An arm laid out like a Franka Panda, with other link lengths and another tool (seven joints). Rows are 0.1 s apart.
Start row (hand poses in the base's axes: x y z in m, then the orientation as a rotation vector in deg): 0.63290, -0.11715, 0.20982, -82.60, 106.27, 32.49
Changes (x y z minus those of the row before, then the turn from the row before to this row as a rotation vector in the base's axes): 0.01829, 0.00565, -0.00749, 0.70, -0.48, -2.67; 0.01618, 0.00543, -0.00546, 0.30, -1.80, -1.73; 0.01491, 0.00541, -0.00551, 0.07, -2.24, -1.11; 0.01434, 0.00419, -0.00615, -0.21, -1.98, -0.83; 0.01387, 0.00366, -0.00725, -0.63, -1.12, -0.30; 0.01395, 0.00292, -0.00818, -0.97, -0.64, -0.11
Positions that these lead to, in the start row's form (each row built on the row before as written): 0.65119, -0.11150, 0.20233, -79.48, 107.16, 31.39; 0.66737, -0.10607, 0.19687, -77.61, 106.60, 29.38; 0.68228, -0.10066, 0.19136, -76.51, 105.40, 27.17; 0.69662, -0.09647, 0.18521, -75.85, 104.36, 25.08; 0.71049, -0.09281, 0.17796, -75.98, 103.89, 23.56; 0.72444, -0.08989, 0.16978, -76.53, 103.84, 22.20
